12 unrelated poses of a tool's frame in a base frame.
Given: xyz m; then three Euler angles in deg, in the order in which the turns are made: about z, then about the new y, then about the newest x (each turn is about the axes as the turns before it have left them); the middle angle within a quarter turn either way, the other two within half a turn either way.
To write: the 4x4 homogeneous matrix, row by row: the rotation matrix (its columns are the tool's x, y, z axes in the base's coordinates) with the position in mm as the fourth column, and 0 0 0 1 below. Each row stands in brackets. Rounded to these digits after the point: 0 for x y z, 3 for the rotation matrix.
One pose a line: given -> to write
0.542 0.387 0.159 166.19 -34.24 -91.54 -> [[-0.803 -0.540 -0.253 542], [0.197 0.160 -0.967 387], [0.563 -0.826 -0.022 159], [0 0 0 1]]
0.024 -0.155 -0.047 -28.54 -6.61 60.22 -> [[0.873 0.150 -0.465 24], [-0.475 0.484 -0.735 -155], [0.115 0.862 0.493 -47], [0 0 0 1]]
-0.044 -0.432 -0.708 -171.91 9.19 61.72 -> [[-0.977 -0.073 -0.199 -44], [-0.139 -0.489 0.861 -432], [-0.160 0.869 0.468 -708], [0 0 0 1]]
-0.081 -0.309 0.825 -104.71 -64.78 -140.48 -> [[-0.108 -0.892 0.438 -81], [-0.412 -0.361 -0.837 -309], [0.905 -0.271 -0.329 825], [0 0 0 1]]
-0.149 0.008 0.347 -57.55 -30.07 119.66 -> [[0.464 -0.651 -0.600 -149], [-0.730 0.102 -0.675 8], [0.501 0.752 -0.428 347], [0 0 0 1]]
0.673 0.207 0.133 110.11 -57.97 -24.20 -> [[-0.182 -0.976 -0.119 673], [0.498 0.013 -0.867 207], [0.848 -0.217 0.484 133], [0 0 0 1]]
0.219 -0.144 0.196 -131.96 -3.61 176.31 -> [[-0.667 -0.739 -0.090 219], [-0.742 0.670 -0.004 -144], [0.063 0.064 -0.996 196], [0 0 0 1]]
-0.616 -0.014 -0.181 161.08 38.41 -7.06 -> [[-0.741 -0.250 -0.623 -616], [0.254 -0.964 0.084 -14], [-0.621 -0.096 0.778 -181], [0 0 0 1]]
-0.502 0.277 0.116 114.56 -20.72 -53.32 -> [[-0.389 -0.661 -0.642 -502], [0.851 0.010 -0.526 277], [0.354 -0.750 0.559 116], [0 0 0 1]]
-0.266 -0.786 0.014 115.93 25.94 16.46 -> [[-0.393 -0.917 0.071 -266], [0.809 -0.308 0.501 -786], [-0.437 0.255 0.862 14], [0 0 0 1]]
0.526 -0.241 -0.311 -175.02 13.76 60.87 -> [[-0.968 -0.165 -0.191 526], [-0.084 -0.503 0.860 -241], [-0.238 0.848 0.473 -311], [0 0 0 1]]
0.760 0.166 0.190 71.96 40.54 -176.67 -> [[0.235 0.938 -0.256 760], [0.723 -0.345 -0.599 166], [-0.650 -0.044 -0.759 190], [0 0 0 1]]
